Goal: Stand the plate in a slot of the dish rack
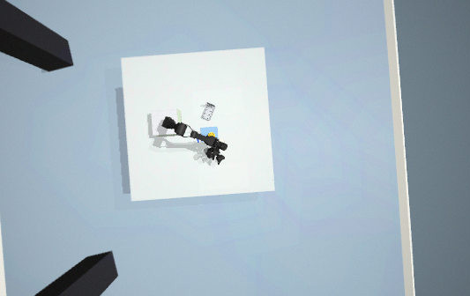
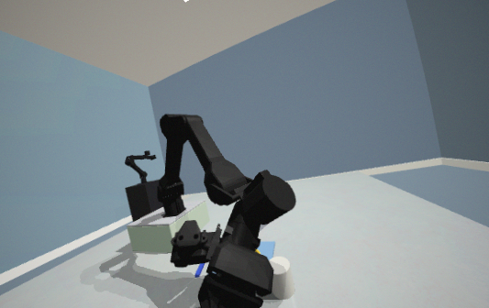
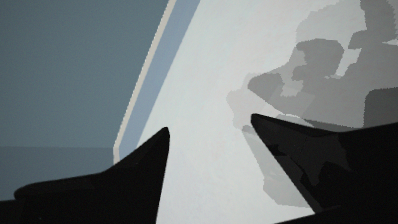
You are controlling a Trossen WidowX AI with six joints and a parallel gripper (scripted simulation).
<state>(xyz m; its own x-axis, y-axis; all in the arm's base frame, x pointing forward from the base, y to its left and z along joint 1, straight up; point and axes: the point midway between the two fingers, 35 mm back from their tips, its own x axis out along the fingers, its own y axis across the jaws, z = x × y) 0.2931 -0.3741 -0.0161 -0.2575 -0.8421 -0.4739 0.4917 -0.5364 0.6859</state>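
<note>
Now: gripper tip 1 cm short of the yellow plate, 24 cm to the right of it and 5 cm above it. Also, from my gripper tip: white cup: 9 cm ahead, 17 cm to the left, 4 cm below; then dish rack: 4 cm ahead, 45 cm to the left, 5 cm below; then blue spoon: 12 cm behind, 26 cm to the left, 6 cm below.
</note>
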